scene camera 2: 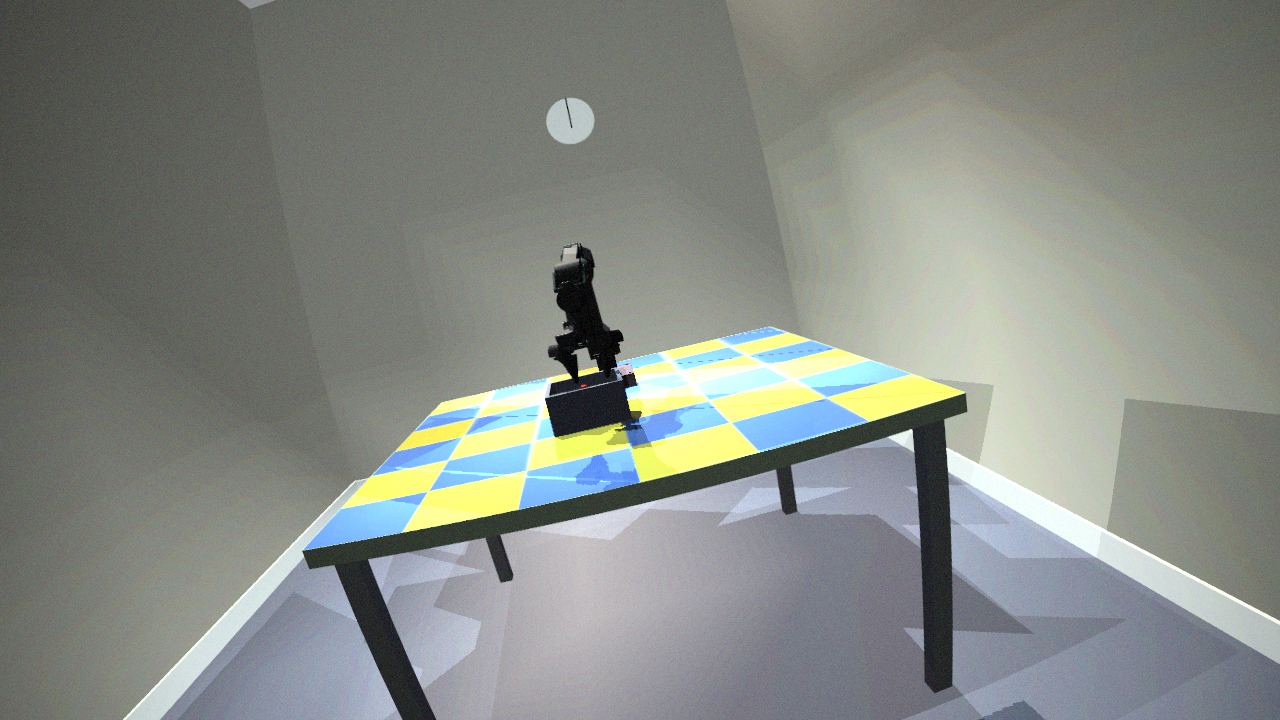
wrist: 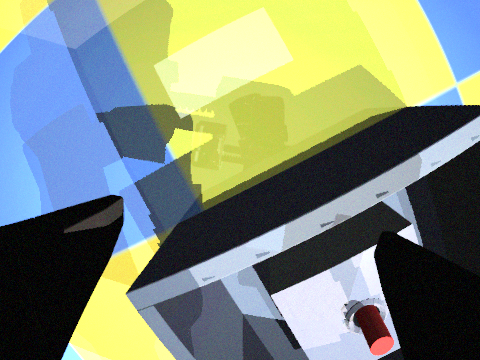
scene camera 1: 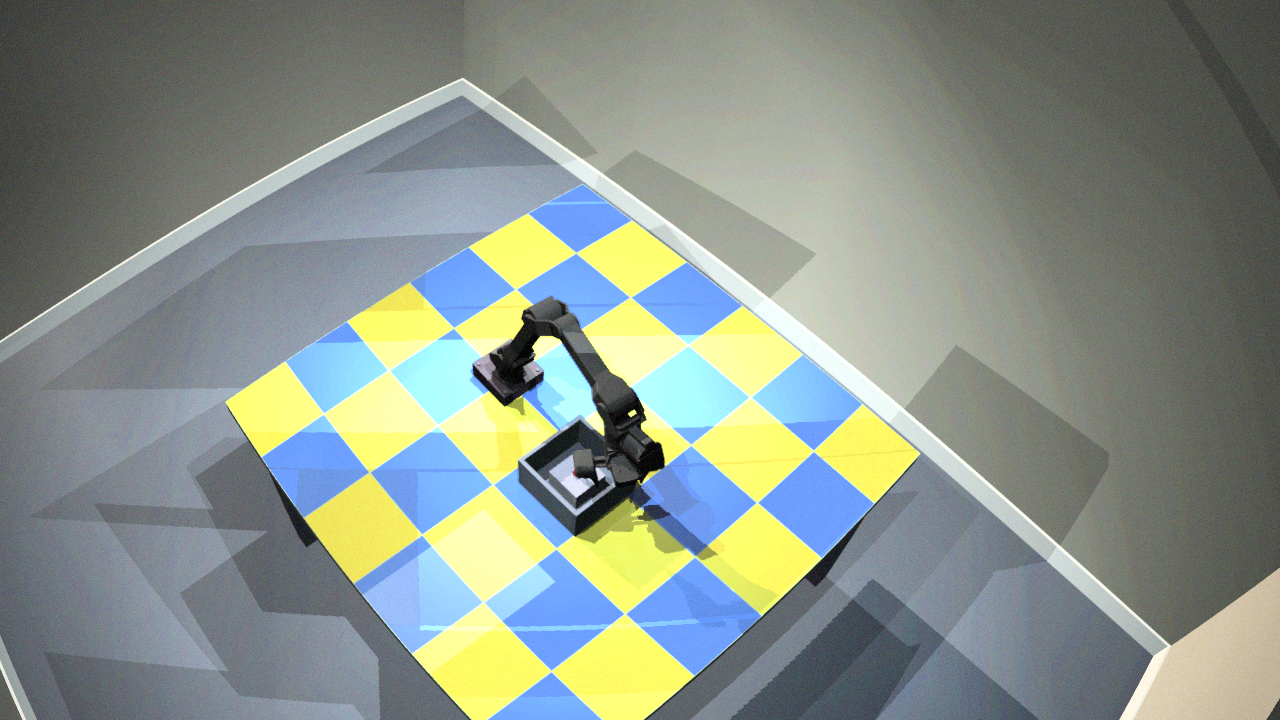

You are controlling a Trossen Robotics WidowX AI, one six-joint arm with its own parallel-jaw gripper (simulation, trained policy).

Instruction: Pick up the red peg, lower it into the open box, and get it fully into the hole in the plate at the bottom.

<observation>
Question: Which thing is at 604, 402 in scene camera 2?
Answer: A dark box.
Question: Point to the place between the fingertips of my gripper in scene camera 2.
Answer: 592, 380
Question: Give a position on a dark box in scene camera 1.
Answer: At 533, 468
</observation>
